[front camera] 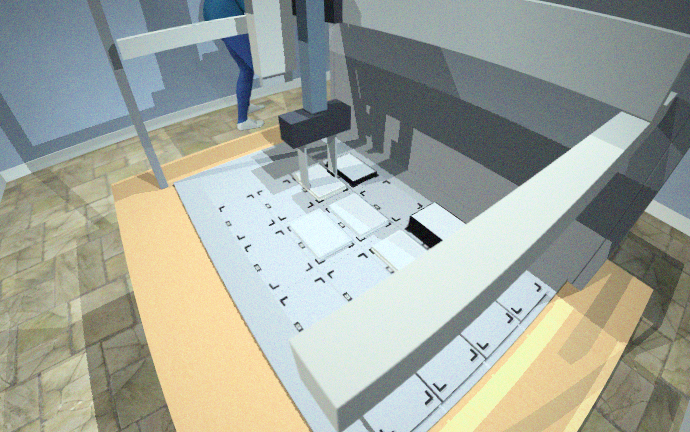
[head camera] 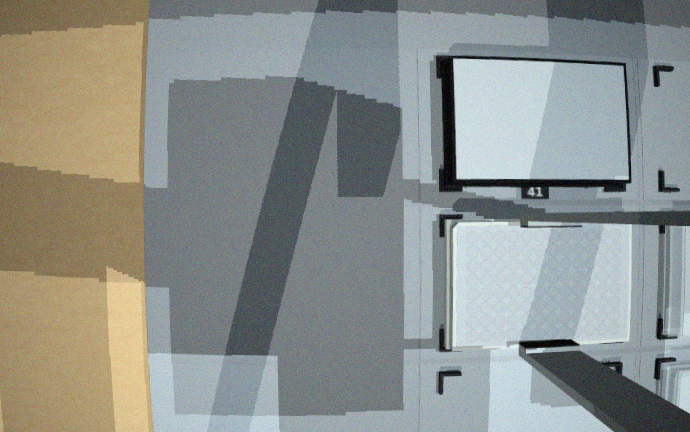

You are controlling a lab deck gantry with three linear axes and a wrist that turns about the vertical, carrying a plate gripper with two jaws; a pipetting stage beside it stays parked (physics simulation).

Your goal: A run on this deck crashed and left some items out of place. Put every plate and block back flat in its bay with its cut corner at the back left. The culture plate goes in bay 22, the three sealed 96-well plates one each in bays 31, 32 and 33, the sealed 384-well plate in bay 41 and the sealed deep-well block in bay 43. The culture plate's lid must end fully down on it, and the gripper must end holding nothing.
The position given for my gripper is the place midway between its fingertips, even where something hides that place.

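On the head camera I can see my gripper [head camera: 546,284] and a black-sided 384-well plate [head camera: 507,121]. The front camera gives me the gripper [front camera: 319,179] too, plus a clear lid [front camera: 320,233] and a grey wall panel [front camera: 475,130].
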